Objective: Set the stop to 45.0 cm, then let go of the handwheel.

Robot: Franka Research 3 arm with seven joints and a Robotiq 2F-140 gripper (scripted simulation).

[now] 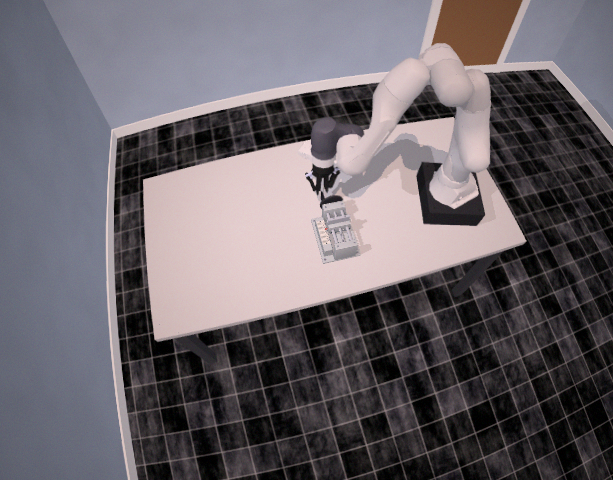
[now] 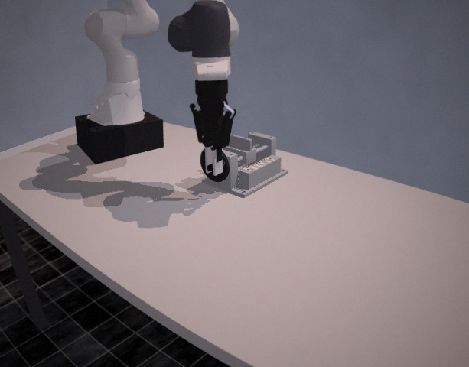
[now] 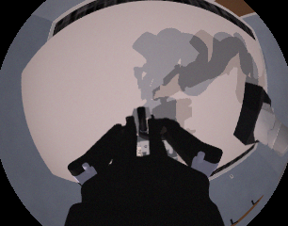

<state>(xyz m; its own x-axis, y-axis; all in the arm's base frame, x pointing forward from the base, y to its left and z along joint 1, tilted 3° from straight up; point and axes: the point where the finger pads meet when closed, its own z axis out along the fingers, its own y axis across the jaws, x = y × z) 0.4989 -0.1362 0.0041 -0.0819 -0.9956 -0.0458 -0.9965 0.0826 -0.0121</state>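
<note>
Right now the black handwheel is 20 mm to the left of my hand, 20 mm below it and 10 mm behind it. The rest, counted from my hand: grey stop fixture (130 mm to the left, 20 mm below, 10 mm behind).
</note>
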